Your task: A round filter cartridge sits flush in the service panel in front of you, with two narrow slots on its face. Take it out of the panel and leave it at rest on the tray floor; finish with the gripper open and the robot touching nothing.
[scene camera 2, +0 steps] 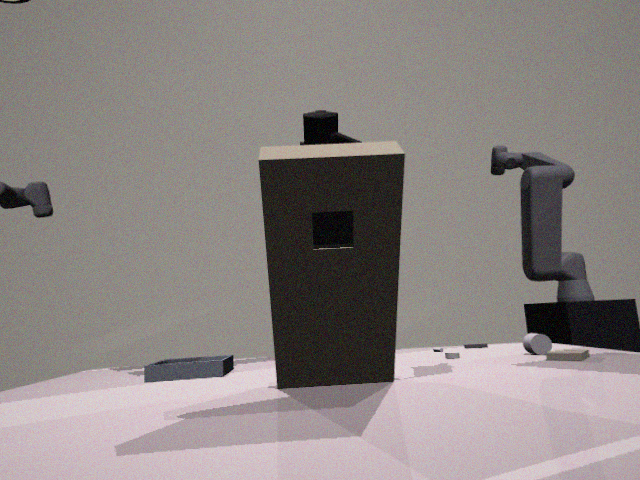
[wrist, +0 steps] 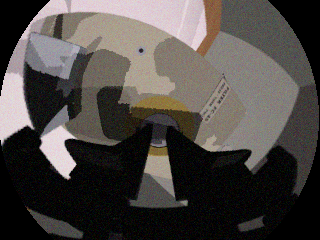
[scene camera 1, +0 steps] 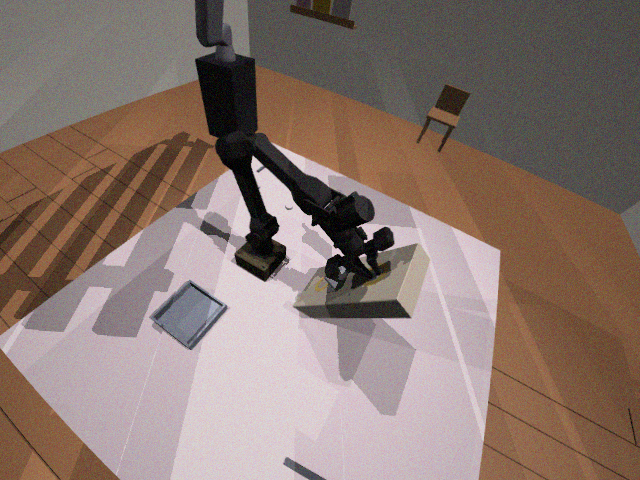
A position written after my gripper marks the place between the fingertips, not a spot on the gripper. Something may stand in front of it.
Note:
In view: my gripper (scene camera 1: 376,276), a grey tray (scene camera 1: 191,312) and a service panel (scene camera 2: 332,213).
My gripper is seen too in the wrist view (wrist: 159,127). The grey tray is seen too in scene camera 2 (scene camera 2: 172,369). The service panel also shows in the wrist view (wrist: 132,70) and in scene camera 1 (scene camera 1: 394,294).

